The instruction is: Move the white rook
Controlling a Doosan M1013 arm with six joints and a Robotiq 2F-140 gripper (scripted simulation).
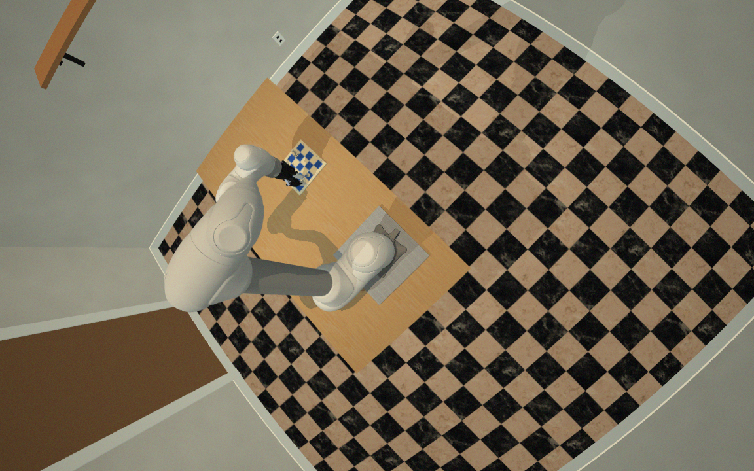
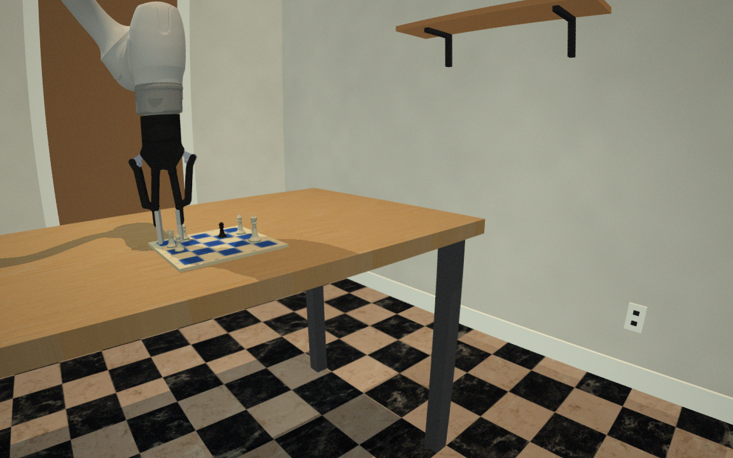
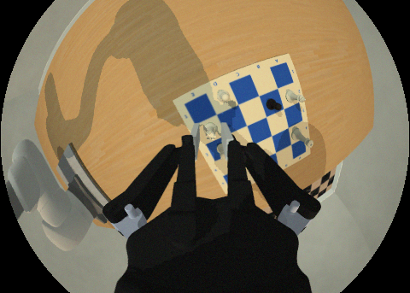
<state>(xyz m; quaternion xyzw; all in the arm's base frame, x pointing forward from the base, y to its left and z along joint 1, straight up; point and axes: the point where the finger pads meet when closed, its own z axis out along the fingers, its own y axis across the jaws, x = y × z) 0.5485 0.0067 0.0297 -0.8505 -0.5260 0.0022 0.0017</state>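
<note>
My gripper is now 3 cm above the white rook. Also, from my hand: chessboard: 7 cm ahead, 4 cm to the right, 5 cm below; then black pawn: 11 cm ahead, 1 cm to the right, 3 cm below; then tall white piece: 15 cm ahead, 9 cm to the right, 2 cm below.
</note>
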